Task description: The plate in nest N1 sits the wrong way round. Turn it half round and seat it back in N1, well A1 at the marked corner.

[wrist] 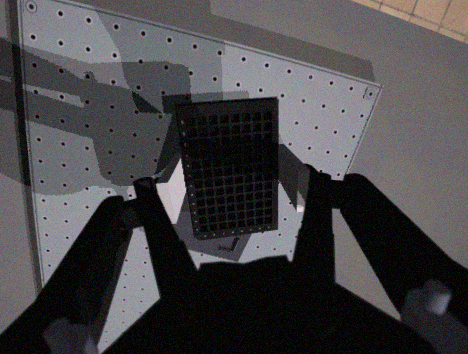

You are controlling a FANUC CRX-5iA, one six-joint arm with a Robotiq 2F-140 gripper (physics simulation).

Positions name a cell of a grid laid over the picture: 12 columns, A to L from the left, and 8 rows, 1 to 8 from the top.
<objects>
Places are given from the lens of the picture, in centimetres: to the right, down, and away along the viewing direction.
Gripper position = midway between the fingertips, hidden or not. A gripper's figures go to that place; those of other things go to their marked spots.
my gripper (F4): 0, -1, 21
well plate (F4): 0, -2, 20
</objects>
